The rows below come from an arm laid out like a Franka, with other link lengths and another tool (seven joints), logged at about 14 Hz.
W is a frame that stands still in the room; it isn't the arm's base.
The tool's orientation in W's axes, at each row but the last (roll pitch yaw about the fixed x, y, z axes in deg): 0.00 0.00 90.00; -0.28 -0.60 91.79; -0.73 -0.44 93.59; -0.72 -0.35 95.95; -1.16 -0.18 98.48; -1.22 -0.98 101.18; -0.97 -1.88 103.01; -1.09 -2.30 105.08; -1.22 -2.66 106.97
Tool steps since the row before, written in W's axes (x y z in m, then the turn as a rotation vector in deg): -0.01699 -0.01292 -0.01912 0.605 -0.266 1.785; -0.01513 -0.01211 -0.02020 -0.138 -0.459 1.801; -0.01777 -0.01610 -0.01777 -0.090 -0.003 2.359; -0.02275 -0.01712 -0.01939 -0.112 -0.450 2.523; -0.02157 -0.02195 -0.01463 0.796 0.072 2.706; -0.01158 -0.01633 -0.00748 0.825 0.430 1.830; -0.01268 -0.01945 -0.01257 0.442 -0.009 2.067; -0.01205 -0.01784 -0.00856 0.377 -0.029 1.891; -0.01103 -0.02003 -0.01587 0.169 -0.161 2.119
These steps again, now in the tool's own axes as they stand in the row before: -0.01292 0.01699 -0.01912 -0.266 -0.605 1.785; -0.01184 0.01560 -0.02000 -0.436 0.143 1.806; -0.01509 0.01897 -0.01741 0.021 0.060 2.360; -0.01479 0.02464 -0.01899 -0.421 0.126 2.527; -0.01858 0.02486 -0.01407 -0.038 -0.853 2.689; -0.01390 0.01468 -0.00693 0.293 -0.931 1.806; -0.01650 0.01693 -0.01175 -0.040 -0.464 2.062; -0.01442 0.01643 -0.00768 -0.050 -0.392 1.887; -0.01666 0.01671 -0.01476 -0.105 -0.160 2.123
